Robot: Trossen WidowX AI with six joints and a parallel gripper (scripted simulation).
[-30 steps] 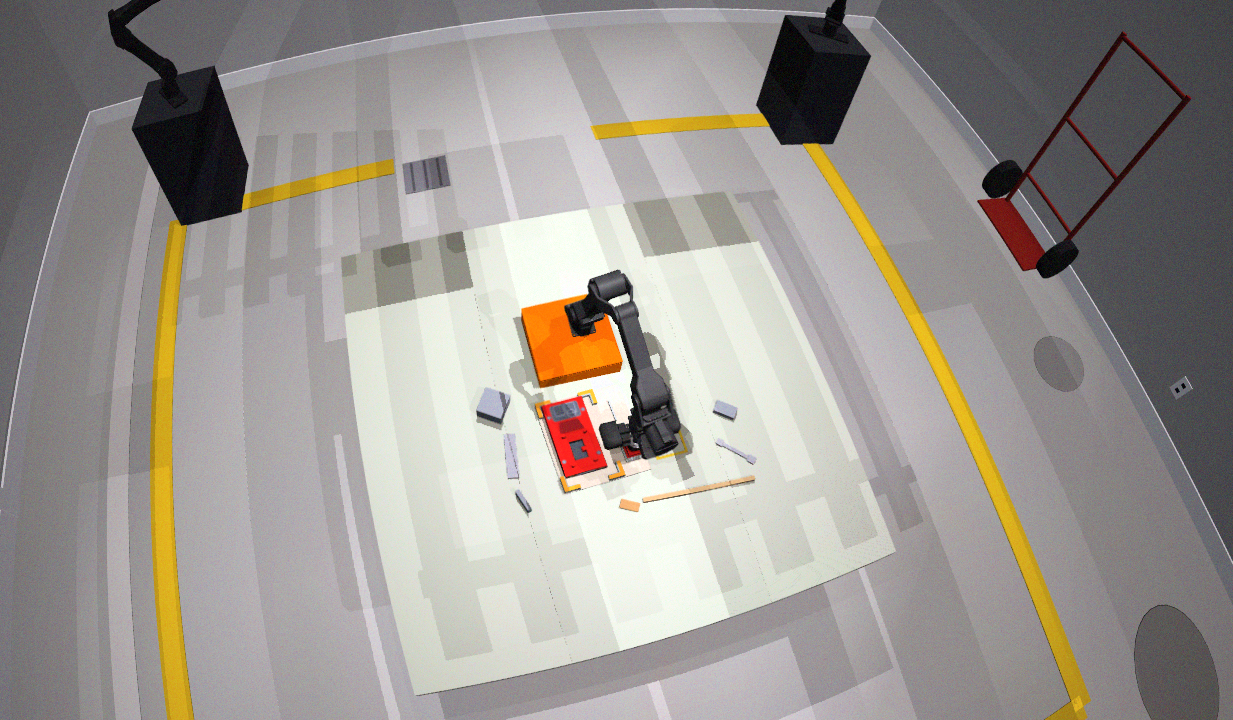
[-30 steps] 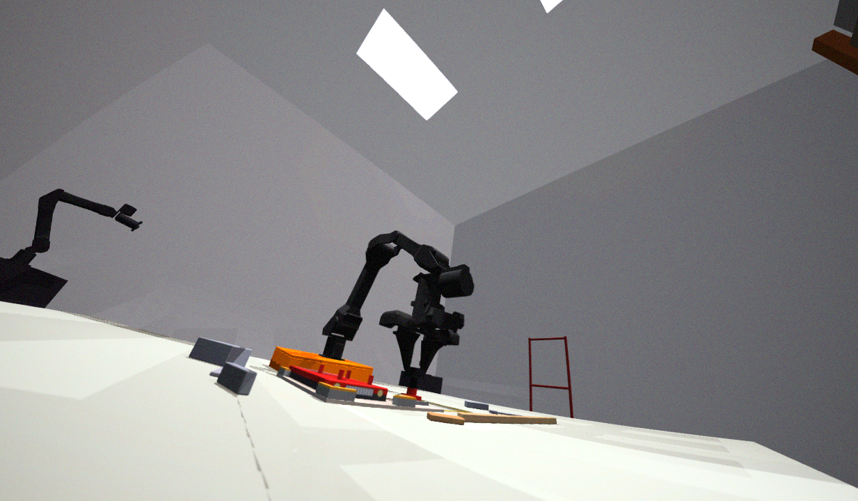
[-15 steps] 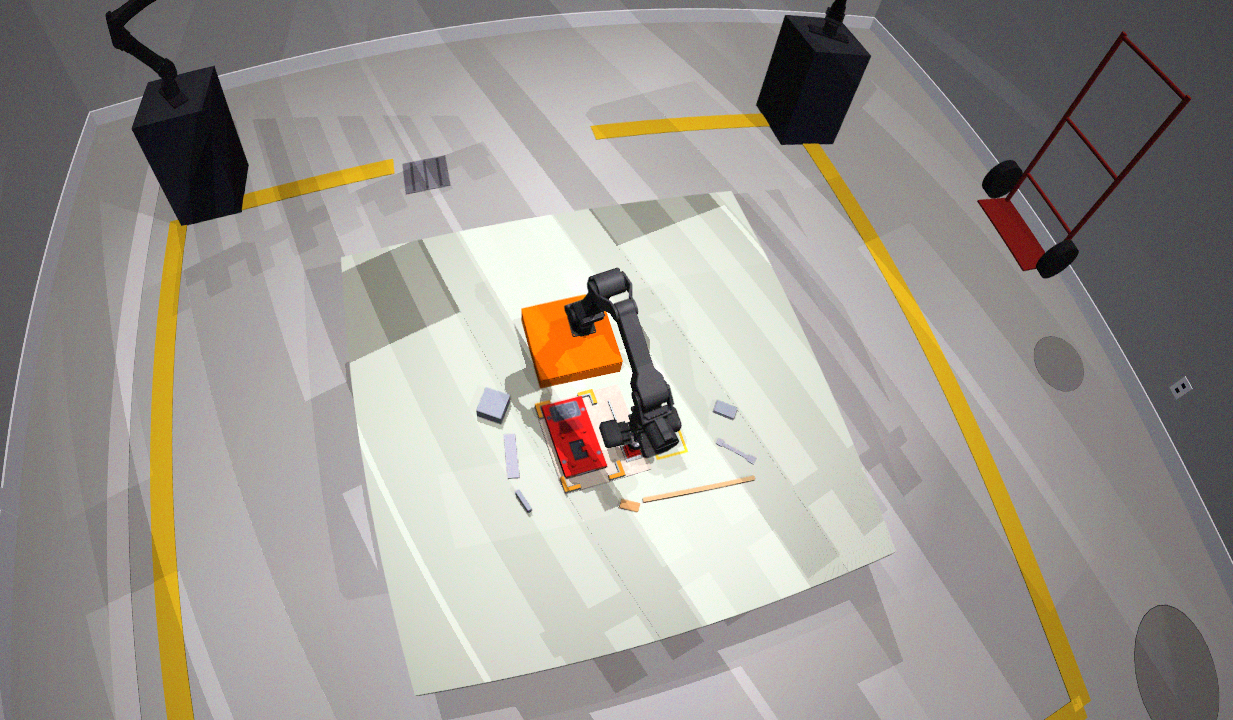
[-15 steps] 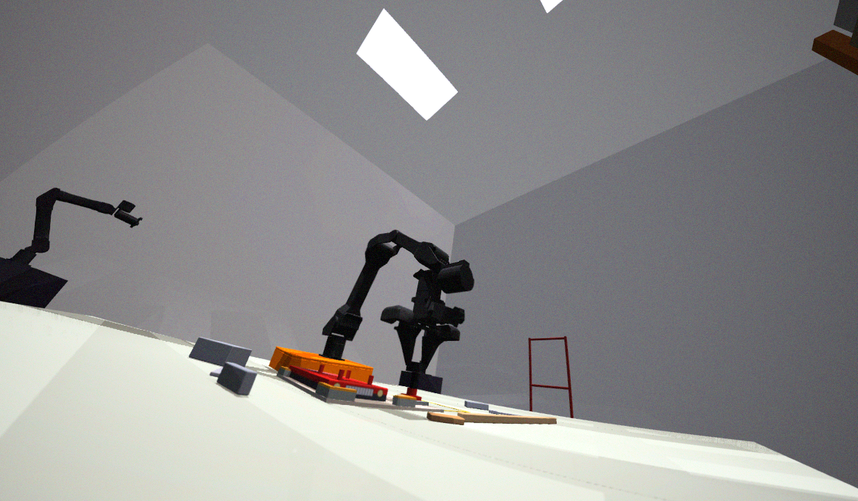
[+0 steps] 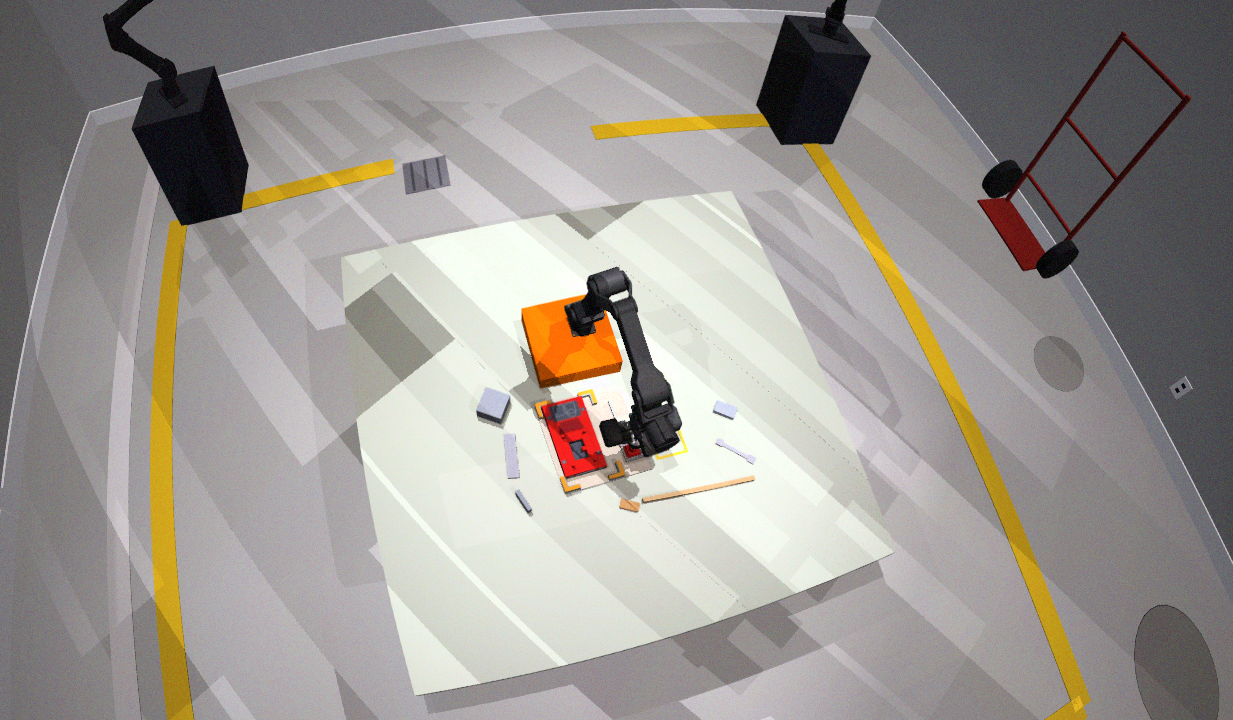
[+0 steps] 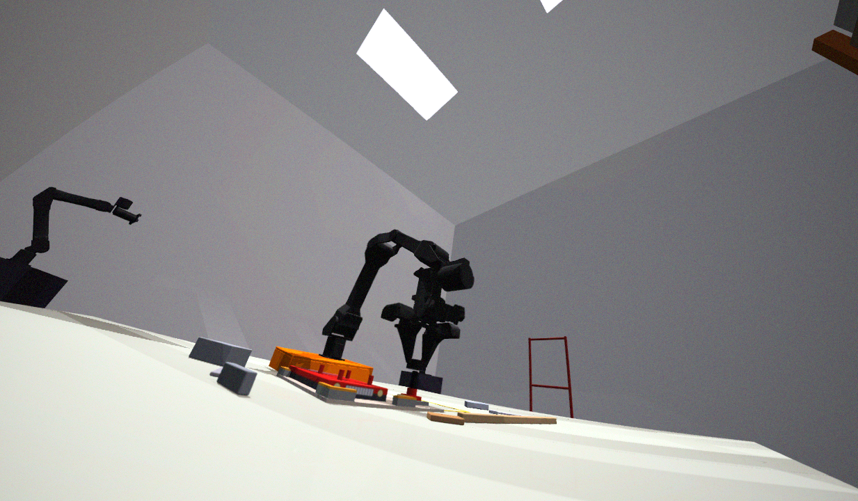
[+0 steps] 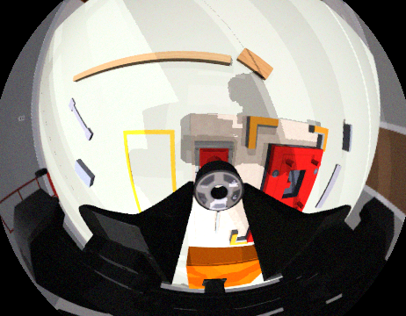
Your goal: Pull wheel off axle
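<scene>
My gripper tip is 40 mm above the upright axle. Also, from my gripper tip: small wooden block 140 mm ahead, 70 mm below, 40 mm to the right; wooden strip 140 mm to the left, 140 mm ahead, 70 mm below; wheel right at my gripper tip.
</scene>
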